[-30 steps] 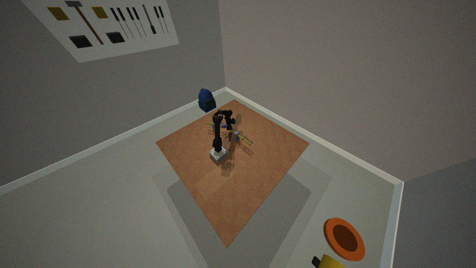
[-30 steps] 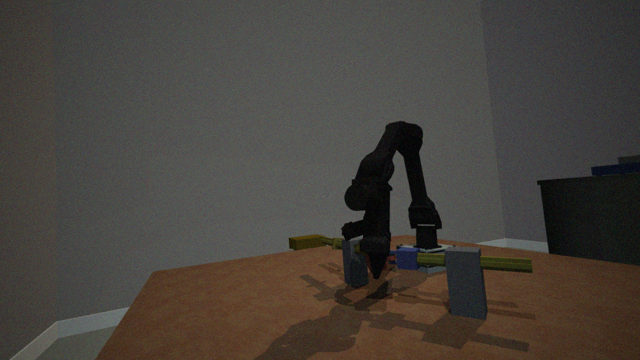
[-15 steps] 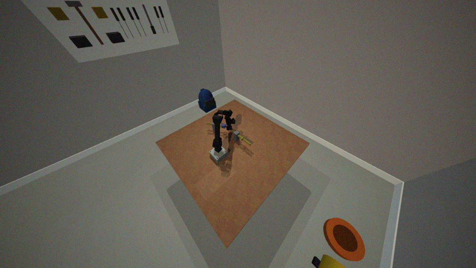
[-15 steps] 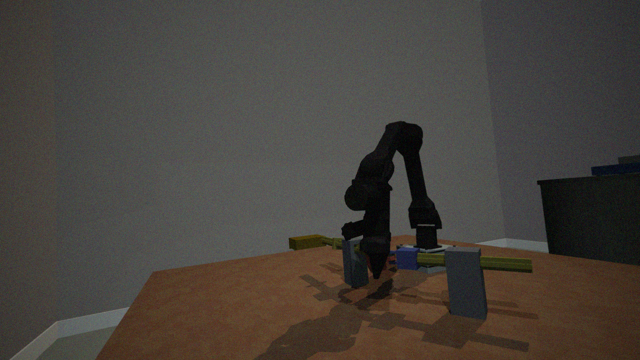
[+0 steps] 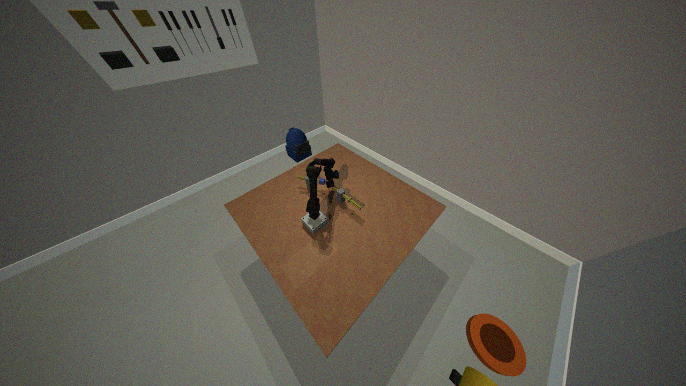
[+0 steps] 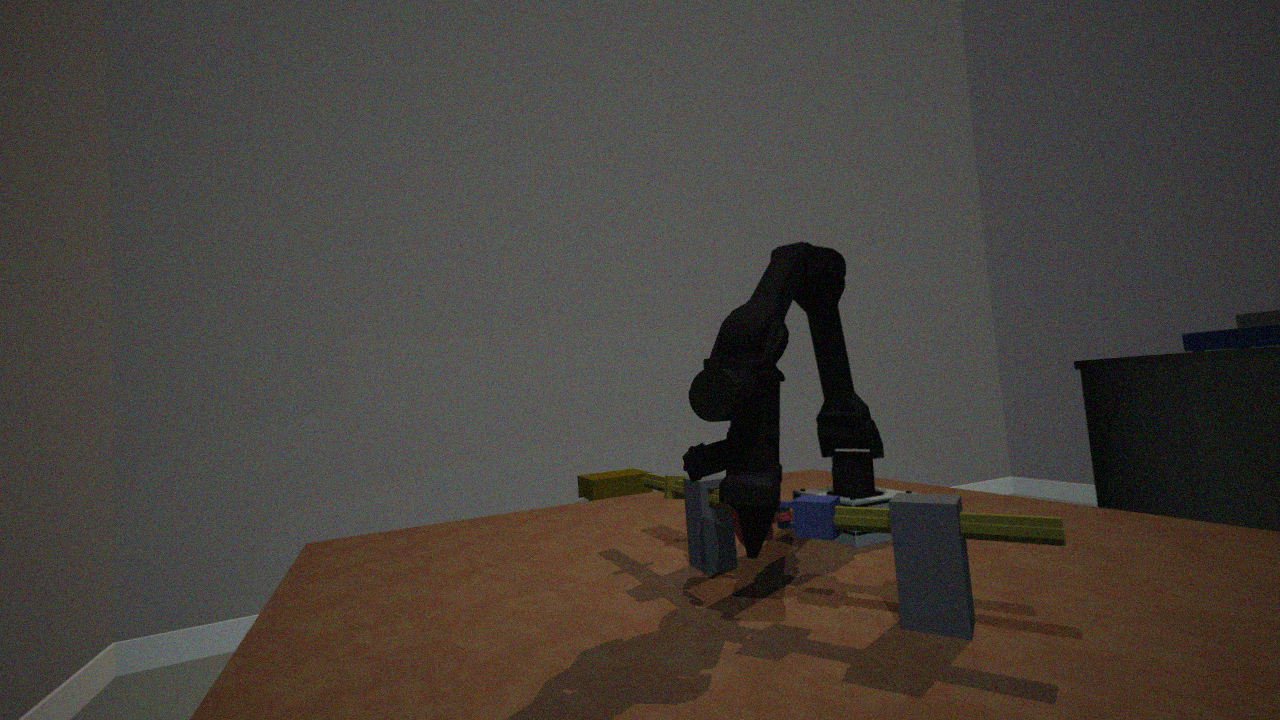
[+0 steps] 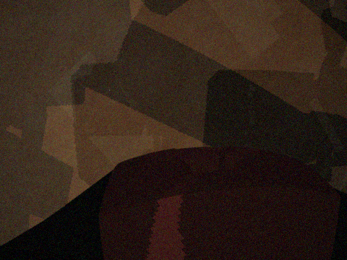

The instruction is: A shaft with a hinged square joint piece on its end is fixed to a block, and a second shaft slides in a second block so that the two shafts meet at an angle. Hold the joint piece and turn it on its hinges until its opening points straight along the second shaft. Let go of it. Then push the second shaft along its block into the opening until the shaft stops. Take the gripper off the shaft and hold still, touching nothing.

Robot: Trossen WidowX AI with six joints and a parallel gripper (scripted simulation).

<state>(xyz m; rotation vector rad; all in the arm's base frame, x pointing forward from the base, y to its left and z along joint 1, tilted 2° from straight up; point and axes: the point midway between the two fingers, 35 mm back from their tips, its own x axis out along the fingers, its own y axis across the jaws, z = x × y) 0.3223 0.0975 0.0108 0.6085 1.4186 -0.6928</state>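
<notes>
My gripper tip is now 4 cm below the red piece and 1 cm to the right of it.
</notes>
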